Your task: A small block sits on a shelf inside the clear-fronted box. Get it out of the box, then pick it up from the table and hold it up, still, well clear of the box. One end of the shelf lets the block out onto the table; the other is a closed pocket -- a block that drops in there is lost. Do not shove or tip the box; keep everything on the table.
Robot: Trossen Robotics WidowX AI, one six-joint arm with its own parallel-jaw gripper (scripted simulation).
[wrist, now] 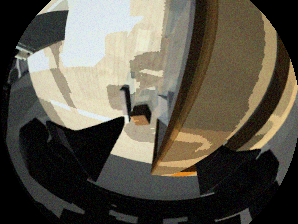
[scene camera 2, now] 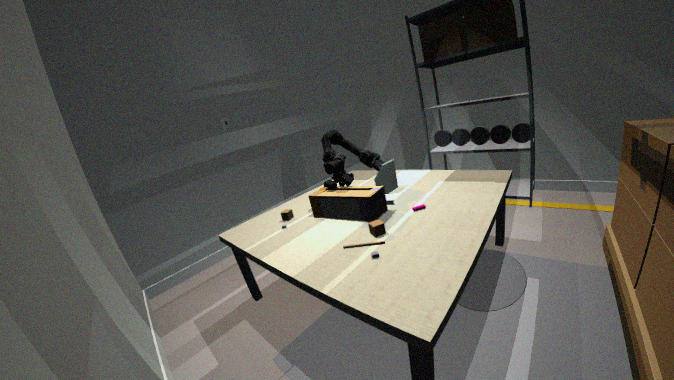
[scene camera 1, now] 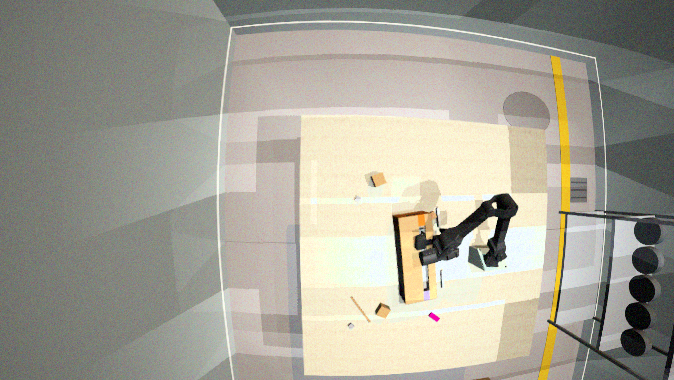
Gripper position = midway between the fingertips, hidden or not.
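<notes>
There's the gripper (wrist: 157,125), and there's a tan box (scene camera 1: 416,283) as well. You can also see that box in the wrist view (wrist: 221,87), and it's there in scene camera 2 (scene camera 2: 357,203) too.
</notes>
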